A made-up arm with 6 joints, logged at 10 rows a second.
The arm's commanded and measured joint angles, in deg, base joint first. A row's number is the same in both.
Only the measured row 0 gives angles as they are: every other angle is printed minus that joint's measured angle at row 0.
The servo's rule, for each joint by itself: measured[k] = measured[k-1] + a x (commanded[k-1-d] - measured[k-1]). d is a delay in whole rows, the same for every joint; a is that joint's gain. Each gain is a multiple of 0.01, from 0.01 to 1. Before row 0 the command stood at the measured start. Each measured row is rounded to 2 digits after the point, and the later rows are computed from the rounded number. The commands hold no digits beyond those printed.
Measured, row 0:
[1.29 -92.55 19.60 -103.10 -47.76 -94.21]
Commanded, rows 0 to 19:
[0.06 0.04 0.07 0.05 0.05 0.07]
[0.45 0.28 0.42 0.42 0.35 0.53]
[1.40 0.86 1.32 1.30 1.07 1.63]
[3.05 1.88 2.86 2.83 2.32 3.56]
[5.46 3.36 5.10 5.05 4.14 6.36]
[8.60 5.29 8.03 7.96 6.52 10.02]
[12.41 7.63 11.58 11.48 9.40 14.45]
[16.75 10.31 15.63 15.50 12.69 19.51]
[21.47 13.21 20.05 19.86 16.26 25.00]
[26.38 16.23 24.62 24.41 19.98 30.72]
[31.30 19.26 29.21 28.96 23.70 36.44]
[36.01 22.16 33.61 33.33 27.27 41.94]
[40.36 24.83 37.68 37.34 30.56 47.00]
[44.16 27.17 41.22 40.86 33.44 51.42]
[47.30 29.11 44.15 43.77 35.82 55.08]
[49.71 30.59 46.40 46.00 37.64 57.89]
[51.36 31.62 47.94 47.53 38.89 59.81]
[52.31 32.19 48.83 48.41 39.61 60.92]
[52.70 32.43 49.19 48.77 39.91 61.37]
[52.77 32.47 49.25 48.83 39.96 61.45]
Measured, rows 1 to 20:
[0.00 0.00 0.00 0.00 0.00 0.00]
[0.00 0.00 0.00 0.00 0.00 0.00]
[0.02 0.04 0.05 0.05 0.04 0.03]
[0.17 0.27 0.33 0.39 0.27 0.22]
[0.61 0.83 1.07 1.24 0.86 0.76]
[1.49 1.83 2.41 2.72 1.94 1.82]
[2.92 3.28 4.43 4.89 3.57 3.55]
[4.96 5.19 7.13 7.75 5.75 6.01]
[7.64 7.51 10.47 11.22 8.45 9.22]
[10.92 10.17 14.34 15.20 11.59 13.13]
[14.72 13.06 18.62 19.53 15.05 17.64]
[18.92 16.07 23.12 24.07 18.70 22.61]
[23.38 19.10 27.69 28.62 22.40 27.87]
[27.93 22.01 32.13 33.00 26.00 33.22]
[32.40 24.69 36.29 37.04 29.37 38.46]
[36.63 27.05 39.99 40.59 32.38 43.38]
[40.47 29.01 43.11 43.55 34.93 47.83]
[43.80 30.51 45.58 45.83 36.94 51.65]
[46.52 31.56 47.35 47.41 38.38 54.75]
[48.60 32.16 48.46 48.34 39.29 57.09]
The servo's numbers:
d 2
a 0.36 0.95 0.75 0.93 0.74 0.38

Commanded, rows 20 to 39:
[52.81 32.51 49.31 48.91 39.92 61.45]
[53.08 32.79 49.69 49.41 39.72 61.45]
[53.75 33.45 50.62 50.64 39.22 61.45]
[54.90 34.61 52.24 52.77 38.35 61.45]
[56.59 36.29 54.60 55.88 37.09 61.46]
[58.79 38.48 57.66 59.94 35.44 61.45]
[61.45 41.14 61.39 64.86 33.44 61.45]
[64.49 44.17 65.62 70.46 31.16 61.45]
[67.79 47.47 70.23 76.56 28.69 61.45]
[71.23 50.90 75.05 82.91 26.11 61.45]
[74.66 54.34 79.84 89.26 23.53 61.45]
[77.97 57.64 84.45 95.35 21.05 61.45]
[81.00 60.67 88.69 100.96 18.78 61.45]
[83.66 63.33 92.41 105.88 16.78 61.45]
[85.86 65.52 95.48 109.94 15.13 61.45]
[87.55 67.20 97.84 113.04 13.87 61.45]
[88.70 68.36 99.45 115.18 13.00 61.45]
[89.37 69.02 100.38 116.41 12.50 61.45]
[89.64 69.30 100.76 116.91 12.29 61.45]
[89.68 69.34 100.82 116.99 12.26 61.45]
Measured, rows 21 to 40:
[50.08 32.42 49.01 48.74 39.75 58.72]
[51.05 32.47 49.19 48.82 39.91 59.76]
[51.68 32.51 49.28 48.90 39.92 60.40]
[52.18 32.78 49.59 49.37 39.77 60.80]
[52.75 33.42 50.36 50.55 39.36 61.05]
[53.52 34.55 51.77 52.61 38.61 61.20]
[54.63 36.20 53.89 55.65 37.49 61.30]
[56.13 38.37 56.72 59.64 35.97 61.36]
[58.05 41.00 60.22 64.49 34.10 61.39]
[60.37 44.01 64.27 70.04 31.92 61.41]
[63.04 47.30 68.74 76.10 29.53 61.43]
[65.99 50.72 73.47 82.43 27.00 61.44]
[69.11 54.16 78.25 88.78 24.43 61.44]
[72.30 57.47 82.90 94.89 21.93 61.44]
[75.43 60.51 87.24 100.54 19.60 61.44]
[78.39 63.19 91.12 105.51 17.51 61.44]
[81.08 65.40 94.39 109.63 15.75 61.44]
[83.41 67.11 96.98 112.80 14.36 61.44]
[85.31 68.30 98.83 115.01 13.35 61.44]
[86.77 68.98 99.99 116.31 12.72 61.44]

